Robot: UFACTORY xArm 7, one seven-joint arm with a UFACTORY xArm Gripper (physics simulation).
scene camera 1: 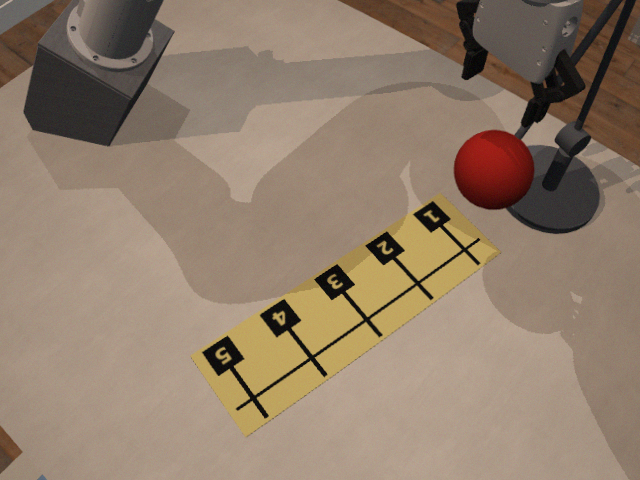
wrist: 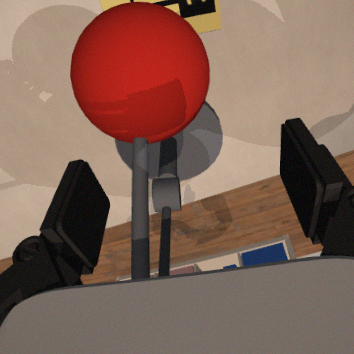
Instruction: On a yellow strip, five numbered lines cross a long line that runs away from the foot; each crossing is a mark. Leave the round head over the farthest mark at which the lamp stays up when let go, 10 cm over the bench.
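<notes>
The lamp's round red head hangs above the bench near the strip's 1 end, on a thin grey rod. Its round dark foot stands on the bench, with a dark post and a hinge above it. The yellow strip has marks 1 to 5, with 1 nearest the foot and 5 farthest. My gripper is open, above and behind the head. In the wrist view the rod passes between the finger pads, touching neither; its upper end is hidden by the gripper body.
The dark block of the arm's base stands at the upper left in the scene view. A second dark rod rises from the hinge. Beyond the bench edge, a tray with a blue compartment shows over the wooden floor.
</notes>
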